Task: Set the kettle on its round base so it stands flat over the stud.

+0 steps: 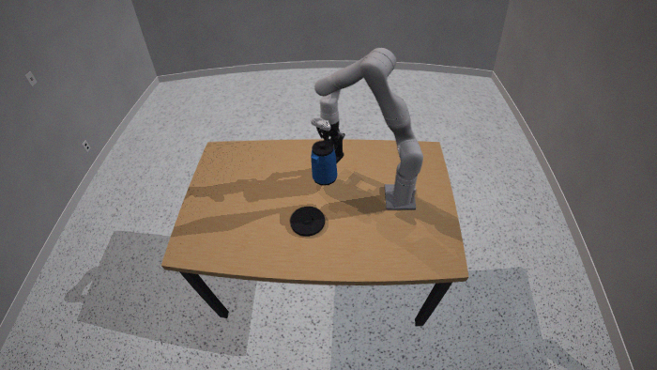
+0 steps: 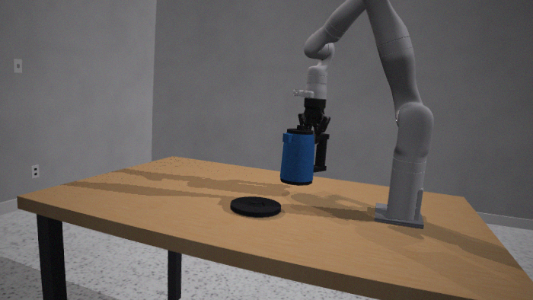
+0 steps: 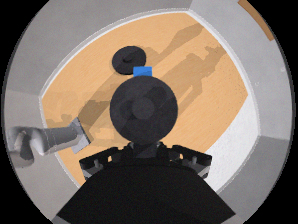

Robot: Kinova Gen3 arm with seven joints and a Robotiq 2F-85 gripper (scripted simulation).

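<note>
My gripper is now 5 cm above the blue kettle, 2 cm to the right of it and 1 cm short of it. Round my hand: round black base (28 cm to the left, 18 cm below, 10 cm ahead).
</note>
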